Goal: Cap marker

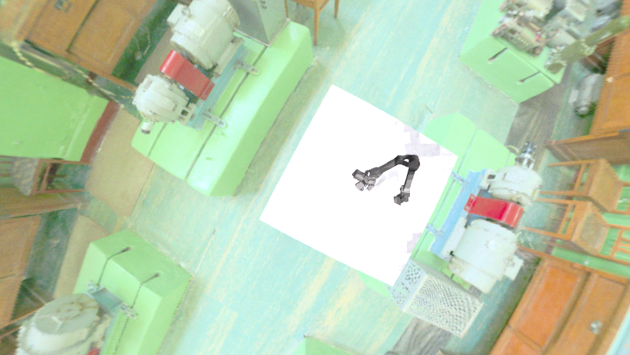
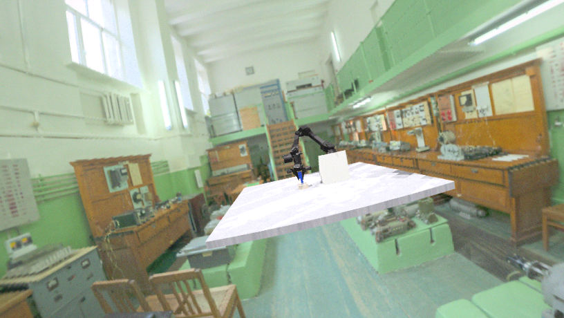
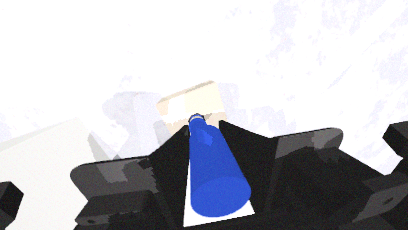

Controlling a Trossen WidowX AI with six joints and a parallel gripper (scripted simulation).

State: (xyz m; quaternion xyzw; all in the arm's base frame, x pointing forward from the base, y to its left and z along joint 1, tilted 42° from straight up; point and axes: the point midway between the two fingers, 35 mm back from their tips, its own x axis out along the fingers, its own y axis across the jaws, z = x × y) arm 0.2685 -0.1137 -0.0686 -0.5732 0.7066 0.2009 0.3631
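Now: gripper tip 1 cm past the beige holder block, 1 cm to the left of it and 5 cm above it. Round my gripper tip: blue cap (4 cm above).
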